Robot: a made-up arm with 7 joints.
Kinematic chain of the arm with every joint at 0, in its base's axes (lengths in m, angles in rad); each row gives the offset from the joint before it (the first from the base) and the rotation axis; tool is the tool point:
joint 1: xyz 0 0 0 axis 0 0.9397 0.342
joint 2: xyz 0 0 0 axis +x
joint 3: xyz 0 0 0 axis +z
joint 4: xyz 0.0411 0 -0.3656 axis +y
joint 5: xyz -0.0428 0 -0.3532 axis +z
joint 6: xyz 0 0 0 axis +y
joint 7: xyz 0 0 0 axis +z
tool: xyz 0 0 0
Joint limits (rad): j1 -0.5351..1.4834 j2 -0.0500..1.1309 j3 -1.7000..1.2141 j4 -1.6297..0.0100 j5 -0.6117..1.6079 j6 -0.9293..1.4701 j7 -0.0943..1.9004
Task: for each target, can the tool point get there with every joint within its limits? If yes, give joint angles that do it. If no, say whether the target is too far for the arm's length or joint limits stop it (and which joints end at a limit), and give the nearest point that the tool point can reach.
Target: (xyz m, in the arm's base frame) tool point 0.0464 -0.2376 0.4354
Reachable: no: joint limits stop it (at a limit: joint 1, joint 2, joint 3, joint 4) | nearest point -0.2081 -0.4930 -0.1443 | short by 0.683 m
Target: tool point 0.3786 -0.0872 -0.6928
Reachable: no: too far | nearest point 0.3449 -0.0794 -0.6312 | short by 0.071 m
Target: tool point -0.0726 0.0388 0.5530
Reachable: no: joint limits stop it (at a limit: joint 1, joint 2, joint 4) | nearest point 0.1337 0.4812 0.2403 | short by 0.580 m
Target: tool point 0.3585 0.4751 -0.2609
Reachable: yes | joints -0.0636 0.8735 0.2762 -1.1441 0.5260 1.2352 1.6971
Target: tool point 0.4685 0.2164 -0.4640
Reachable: yes | joints -0.3687 0.5478 -0.3186 -0.8073 1.4160 -0.4205 0.0868
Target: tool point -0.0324 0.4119 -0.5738
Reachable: yes | joints 0.3506 0.4934 0.4391 -0.6620 1.3058 0.0848 1.4474
